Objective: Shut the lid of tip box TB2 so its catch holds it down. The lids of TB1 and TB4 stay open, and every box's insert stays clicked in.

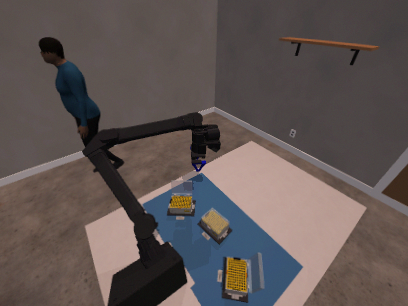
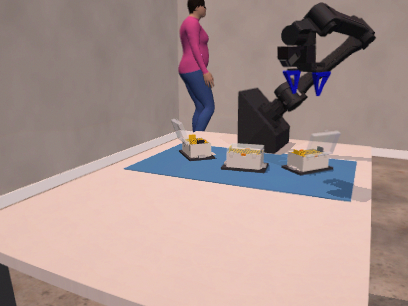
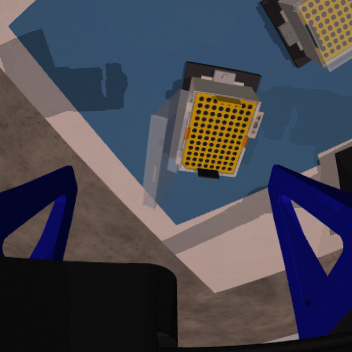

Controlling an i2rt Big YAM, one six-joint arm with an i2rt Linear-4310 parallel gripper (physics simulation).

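Places are measured from the arm's base along level axes (x ahead, y left, z up), in metres.
Pixels of known places: gripper, fingertip midpoint: [image 1: 197, 165] [image 2: 305, 94] [image 3: 172, 175]; arm's base, link origin: [image 1: 153, 257] [image 2: 268, 116].
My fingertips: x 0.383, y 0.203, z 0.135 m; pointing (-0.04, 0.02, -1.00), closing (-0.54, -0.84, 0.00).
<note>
For each thing: its top centre in the pictures, then the offset to it from my fingertips. Level surfaces: height alone.
- middle box, top centre: [image 2: 246, 145] [image 1: 213, 221] dx -0.066, dy -0.208, dz -0.197 m
- TB1, top centre: [image 3: 218, 143] [image 2: 308, 148] [image 1: 180, 200] dx -0.121, dy +0.008, dz -0.200 m
- blue mat, surface height: dz -0.275 m
- pale table, surface height: dz -0.277 m
TB2, by elimination the middle box [image 1: 215, 226] [image 2: 244, 160] [image 3: 311, 41], has its clear lid down over the pale-looking yellow insert; whether the catch holds cannot be told. TB1 [image 1: 181, 205] [image 2: 308, 162] [image 3: 217, 135] has its clear lid [image 1: 182, 186] [image 2: 325, 141] [image 3: 158, 155] upright and open; its yellow insert looks level. TB4 [image 1: 236, 276] [image 2: 197, 149] also has its lid [image 1: 257, 272] [image 2: 178, 131] open, with its insert in place. Labels are not readable. My gripper [image 1: 198, 170] [image 2: 306, 93] [image 3: 172, 175] is open and empty, high above the table near TB1's side.
The boxes sit on dark bases on a blue mat [image 1: 270, 255] [image 2: 165, 170] [image 3: 150, 30], which lies on a pale table [image 1: 300, 200] [image 2: 200, 230] [image 3: 230, 270]. The arm's base [image 1: 150, 280] [image 2: 260, 122] stands at the table's edge. A person [image 1: 75, 90] [image 2: 195, 55] stands beyond the table.
</note>
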